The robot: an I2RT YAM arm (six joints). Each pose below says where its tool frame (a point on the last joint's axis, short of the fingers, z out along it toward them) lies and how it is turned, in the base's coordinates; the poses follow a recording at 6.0 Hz.
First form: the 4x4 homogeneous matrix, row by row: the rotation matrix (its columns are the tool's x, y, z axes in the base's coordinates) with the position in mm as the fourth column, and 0 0 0 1 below. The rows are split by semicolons.
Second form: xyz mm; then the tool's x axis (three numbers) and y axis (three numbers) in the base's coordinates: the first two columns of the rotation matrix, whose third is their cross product. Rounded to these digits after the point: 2 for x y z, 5 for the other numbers.
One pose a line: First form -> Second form
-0.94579 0.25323 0.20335 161.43; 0.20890 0.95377 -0.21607 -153.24; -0.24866 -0.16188 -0.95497 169.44; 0 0 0 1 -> 161.43 -153.24 169.44 -0.94579 0.20890 -0.24866 0.25323 0.95377 -0.16188
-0.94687 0.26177 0.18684 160.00; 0.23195 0.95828 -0.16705 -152.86; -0.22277 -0.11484 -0.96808 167.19; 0 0 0 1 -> 160.00 -152.86 167.19 -0.94687 0.23195 -0.22277 0.26177 0.95828 -0.11484
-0.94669 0.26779 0.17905 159.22; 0.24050 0.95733 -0.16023 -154.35; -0.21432 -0.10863 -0.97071 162.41; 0 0 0 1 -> 159.22 -154.35 162.41 -0.94669 0.24050 -0.21432 0.26779 0.95733 -0.10863
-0.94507 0.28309 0.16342 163.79; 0.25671 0.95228 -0.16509 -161.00; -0.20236 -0.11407 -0.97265 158.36; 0 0 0 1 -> 163.79 -161.00 158.36 -0.94507 0.25671 -0.20236 0.28309 0.95228 -0.11407
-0.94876 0.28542 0.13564 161.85; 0.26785 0.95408 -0.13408 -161.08; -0.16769 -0.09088 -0.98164 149.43; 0 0 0 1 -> 161.85 -161.08 149.43 -0.94876 0.26785 -0.16769 0.28542 0.95408 -0.09088
